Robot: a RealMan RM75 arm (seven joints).
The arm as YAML. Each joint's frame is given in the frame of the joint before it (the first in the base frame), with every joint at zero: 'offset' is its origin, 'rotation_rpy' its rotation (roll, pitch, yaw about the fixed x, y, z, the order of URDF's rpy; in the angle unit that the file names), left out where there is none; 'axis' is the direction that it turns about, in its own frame. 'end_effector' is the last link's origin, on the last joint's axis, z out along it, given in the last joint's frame.
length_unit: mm
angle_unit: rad
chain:
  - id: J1
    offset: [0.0, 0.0, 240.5]
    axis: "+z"
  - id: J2
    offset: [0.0, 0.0, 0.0]
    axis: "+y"
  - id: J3
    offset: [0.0, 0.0, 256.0]
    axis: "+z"
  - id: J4
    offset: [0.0, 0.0, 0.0]
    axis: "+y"
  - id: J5
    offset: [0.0, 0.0, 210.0]
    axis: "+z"
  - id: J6
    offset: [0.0, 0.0, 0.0]
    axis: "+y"
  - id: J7
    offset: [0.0, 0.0, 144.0]
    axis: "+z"
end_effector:
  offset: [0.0, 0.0, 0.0]
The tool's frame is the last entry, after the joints.
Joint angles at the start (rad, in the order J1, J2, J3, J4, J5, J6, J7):
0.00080 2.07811 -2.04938 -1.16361 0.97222 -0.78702 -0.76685
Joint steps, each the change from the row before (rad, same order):
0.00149 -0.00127 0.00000 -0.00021 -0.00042 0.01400 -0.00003
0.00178 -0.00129 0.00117 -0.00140 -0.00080 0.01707 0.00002
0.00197 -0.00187 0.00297 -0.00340 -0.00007 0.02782 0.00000
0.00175 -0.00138 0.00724 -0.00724 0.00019 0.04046 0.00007
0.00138 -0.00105 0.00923 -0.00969 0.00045 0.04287 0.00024
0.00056 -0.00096 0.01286 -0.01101 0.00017 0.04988 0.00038
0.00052 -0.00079 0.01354 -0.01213 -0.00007 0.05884 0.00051
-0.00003 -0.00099 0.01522 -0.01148 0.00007 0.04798 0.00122
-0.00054 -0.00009 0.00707 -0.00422 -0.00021 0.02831 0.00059
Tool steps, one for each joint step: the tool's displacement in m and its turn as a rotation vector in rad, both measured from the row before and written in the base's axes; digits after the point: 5 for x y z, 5 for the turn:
0.00012 0.00072 -0.00161 -0.01367 -0.00114 -0.00093
-0.00008 0.00099 -0.00158 -0.01519 -0.00081 -0.00070
0.00007 0.00145 -0.00218 -0.02318 0.00034 -0.00243
-0.00007 0.00206 -0.00243 -0.03015 0.00311 -0.00435
-0.00040 0.00215 -0.00200 -0.02971 0.00489 -0.00421
0.00013 0.00220 -0.00182 -0.03289 0.00552 -0.00670
0.00003 0.00210 -0.00277 -0.04065 0.00615 -0.00747
0.00036 0.00184 -0.00074 -0.02876 0.00619 -0.00709
0.00072 0.00053 -0.00142 -0.01979 0.00272 -0.00562

